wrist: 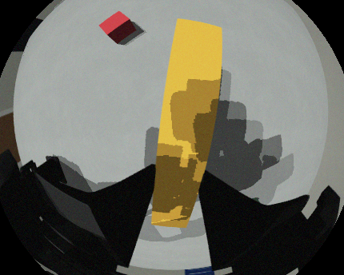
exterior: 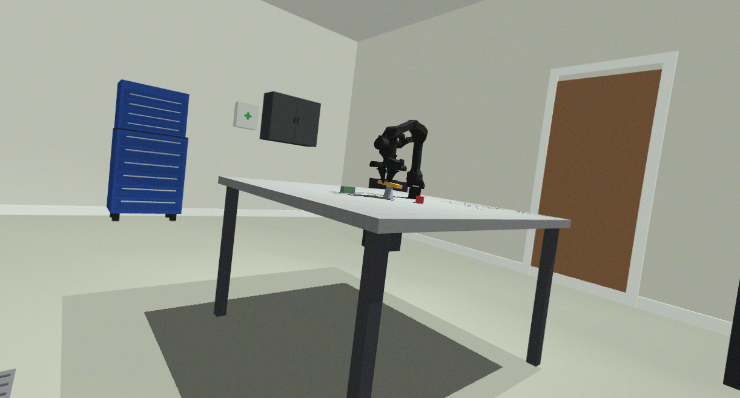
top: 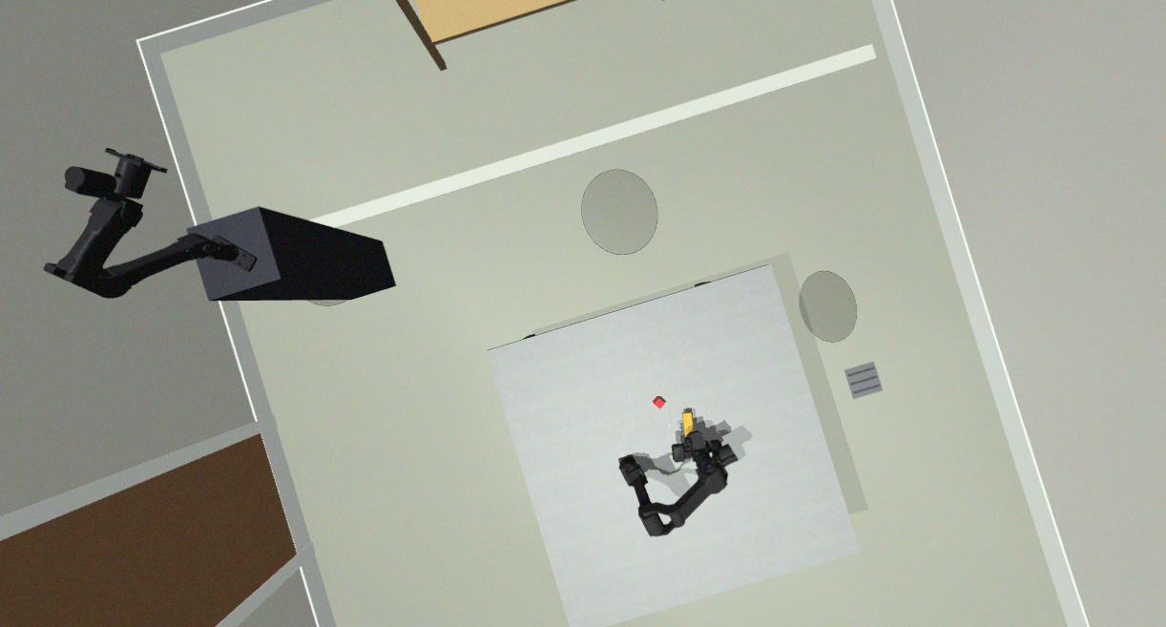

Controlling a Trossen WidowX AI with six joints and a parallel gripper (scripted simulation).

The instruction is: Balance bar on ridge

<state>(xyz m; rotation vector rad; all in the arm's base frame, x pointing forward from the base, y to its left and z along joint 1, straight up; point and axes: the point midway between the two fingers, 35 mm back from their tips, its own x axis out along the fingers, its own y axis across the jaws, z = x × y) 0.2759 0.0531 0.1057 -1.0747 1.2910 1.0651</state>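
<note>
Now: the yellow bar 10 mm ahead of my gripper tip and 30 mm to the left of it. Round my gripper tip: green block: 130 mm ahead, 140 mm to the right, 50 mm below; red block: 70 mm behind, 170 mm to the left, 50 mm below.
</note>
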